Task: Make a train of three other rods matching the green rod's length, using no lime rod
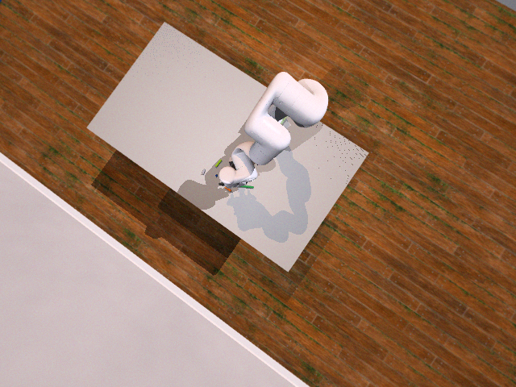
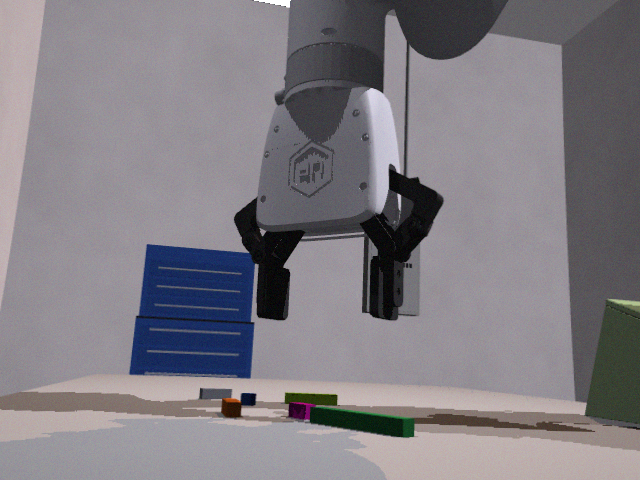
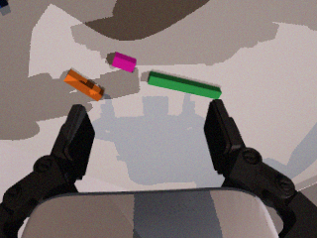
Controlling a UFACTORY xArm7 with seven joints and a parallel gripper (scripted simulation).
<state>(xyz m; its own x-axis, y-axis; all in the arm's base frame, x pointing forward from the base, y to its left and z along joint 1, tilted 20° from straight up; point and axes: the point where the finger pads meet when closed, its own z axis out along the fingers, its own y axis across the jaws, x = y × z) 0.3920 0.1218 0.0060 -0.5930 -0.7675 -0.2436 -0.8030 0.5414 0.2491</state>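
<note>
Now: hand 50 mm short of the blue rod, 130 mm to the left of it and 70 mm above it. From my hand the other things lie so: orange rod (60 mm ahead, 30 mm to the right, 70 mm below); magenta rod (10 mm ahead, 20 mm to the right, 70 mm below); green rod (20 mm behind, 40 mm to the left, 70 mm below).
</note>
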